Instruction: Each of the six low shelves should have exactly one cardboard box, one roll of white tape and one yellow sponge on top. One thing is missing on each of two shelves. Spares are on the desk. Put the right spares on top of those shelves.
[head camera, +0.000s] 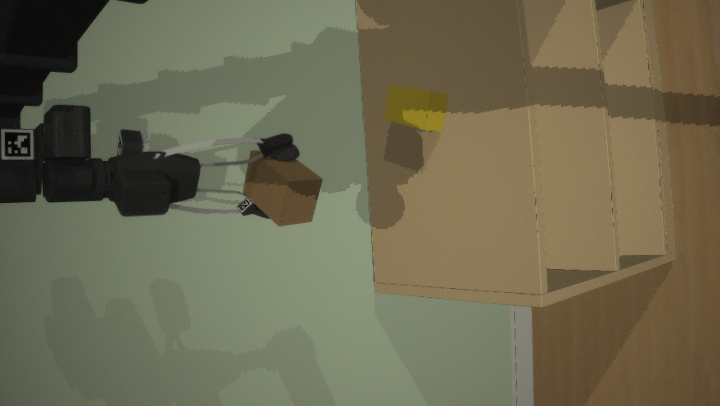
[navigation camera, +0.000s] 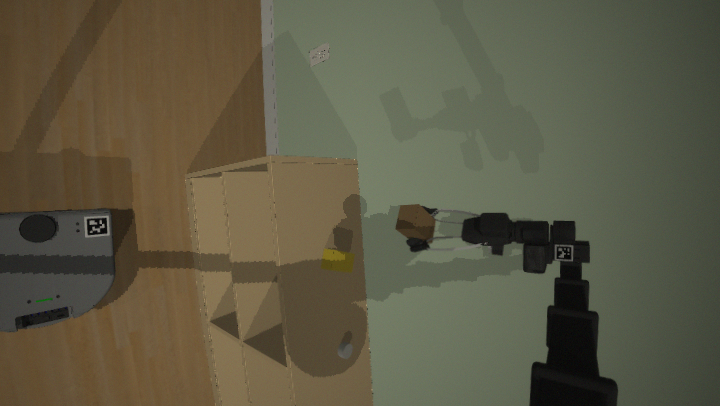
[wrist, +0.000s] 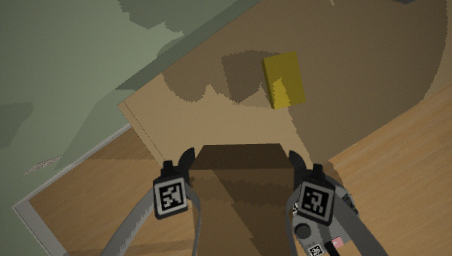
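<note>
My gripper (head camera: 267, 177) (navigation camera: 423, 228) (wrist: 241, 167) is shut on a brown cardboard box (head camera: 297, 199) (navigation camera: 414, 221) (wrist: 240, 200), one finger on each side. The box is in the air, tilted in the head view and seen against the green wall. A low wooden shelf (head camera: 453, 216) (navigation camera: 312, 201) (wrist: 200, 122) stands against that wall. A yellow sponge (head camera: 417, 108) (navigation camera: 337, 260) (wrist: 284, 80) lies on its top, with a dark shadow beside it. A small whitish roll (navigation camera: 345, 350), looking like the tape, stands farther along the same top in the navigation view. The desk does not show.
The green wall (head camera: 282, 282) (navigation camera: 428, 353) runs behind the shelf, with a pale skirting board (head camera: 521, 353) (navigation camera: 270, 75) past its end. A wall socket (navigation camera: 319, 54) shows there. My grey base (navigation camera: 55, 267) stands on the wooden floor (navigation camera: 166, 116) in front of the shelf.
</note>
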